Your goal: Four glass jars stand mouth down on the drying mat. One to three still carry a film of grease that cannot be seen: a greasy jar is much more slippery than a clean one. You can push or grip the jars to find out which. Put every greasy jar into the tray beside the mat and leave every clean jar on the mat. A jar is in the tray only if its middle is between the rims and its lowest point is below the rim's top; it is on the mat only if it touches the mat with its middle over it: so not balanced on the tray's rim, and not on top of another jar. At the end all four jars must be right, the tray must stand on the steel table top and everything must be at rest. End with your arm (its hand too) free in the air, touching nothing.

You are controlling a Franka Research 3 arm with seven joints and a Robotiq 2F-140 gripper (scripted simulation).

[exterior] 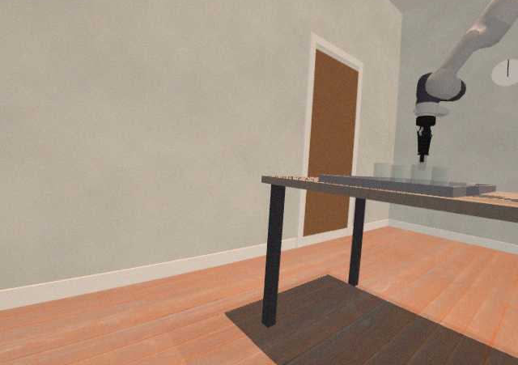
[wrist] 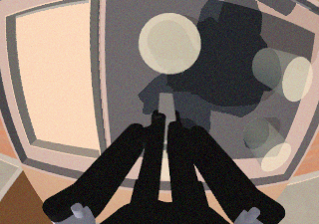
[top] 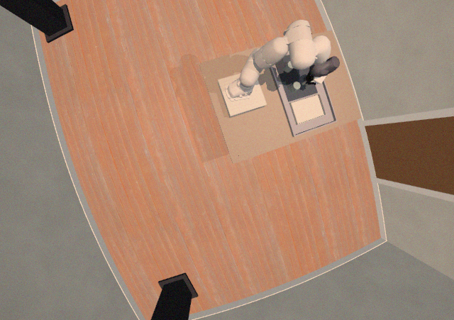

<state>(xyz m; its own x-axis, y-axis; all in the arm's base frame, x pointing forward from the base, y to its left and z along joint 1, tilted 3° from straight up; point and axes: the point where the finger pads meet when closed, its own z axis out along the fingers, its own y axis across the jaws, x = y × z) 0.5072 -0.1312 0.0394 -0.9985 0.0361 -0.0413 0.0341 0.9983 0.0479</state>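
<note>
My gripper is now 110 mm above the grey drying mat, 100 mm to the right of it and 10 mm short of it. Also, from my hand: tray (220 mm to the right, 100 mm below, 10 mm behind).
</note>
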